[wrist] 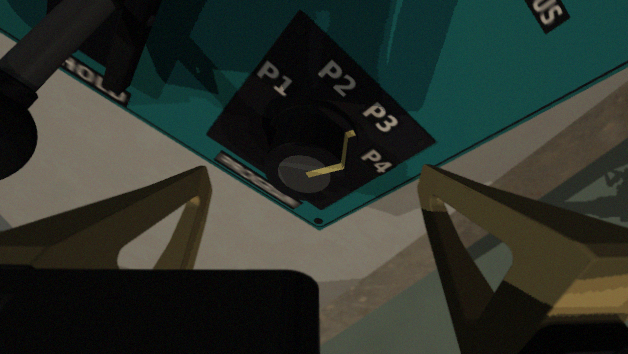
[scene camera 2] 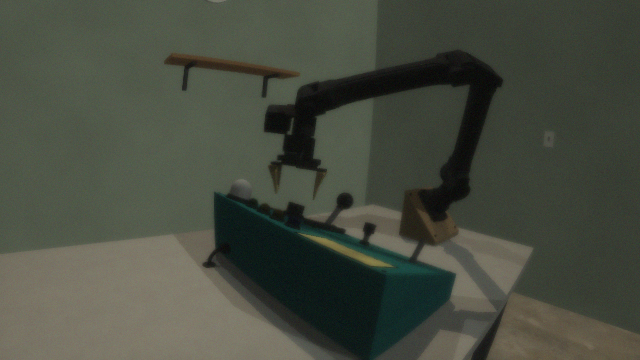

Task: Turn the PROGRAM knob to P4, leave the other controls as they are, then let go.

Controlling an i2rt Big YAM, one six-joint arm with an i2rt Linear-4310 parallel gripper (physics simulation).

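Places are measured from the arm's base along level axes (x ahead, y left, z up), in millimetres.
Pixels of known places: gripper, between the fingertips: (wrist: 314, 177) (scene camera 2: 294, 196); arm's base, origin of its link: (scene camera 2: 431, 206).
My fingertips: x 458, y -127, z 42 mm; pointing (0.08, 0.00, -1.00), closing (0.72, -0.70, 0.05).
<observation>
For each thing: its top centre in the pictures, then the offset to it from my fingertips. "pt": a spot on its surface instead.
- black PROGRAM knob, centre of its top: (wrist: 304, 180) dy -6, dx -12, dz -17 mm
- P4 label, a spot on its surface: (wrist: 377, 161) pt dy -42, dx +17, dz -45 mm
- ball-topped lever, centre of its top: (scene camera 2: 345, 192) dy +110, dx -71, dz +28 mm
- white dome, a spot on its surface: (scene camera 2: 241, 189) pt dy +20, dx +156, dz +30 mm
- black block-shaped control, centre of its top: (wrist: 310, 176) (scene camera 2: 295, 201) dy -5, dx -7, dz -14 mm
- small lever, centre of its top: (scene camera 2: 368, 222) dy +234, dx -25, dz -6 mm
- cable, a spot on its surface: (scene camera 2: 214, 254) pt dy +33, dx +230, dz -111 mm
The black PROGRAM knob (wrist: 304, 167) stands on its dark dial plate (wrist: 235, 125) at a corner of the teal panel (wrist: 480, 55) (scene camera 2: 300, 280). Its yellow pointer line (wrist: 344, 150) runs down the cap and side; its foot points roughly at P3, above the P4 label (wrist: 377, 161) in the wrist view. I cannot make out the knob in the scene view. My gripper (scene camera 2: 295, 195) (wrist: 314, 177) is open and empty above the panel. In the wrist view its fingertips are wide apart, left and right of the knob, and appear not to touch it.
A ball-topped lever (scene camera 2: 344, 201) (wrist: 15, 127) stands near the knob, by the partly hidden HOLD label (wrist: 95, 82). A white dome (scene camera 2: 241, 189), a black block-shaped control (scene camera 2: 295, 211) and a small lever (scene camera 2: 369, 231) also rise from the panel. A cable (scene camera 2: 215, 255) leaves its side.
</observation>
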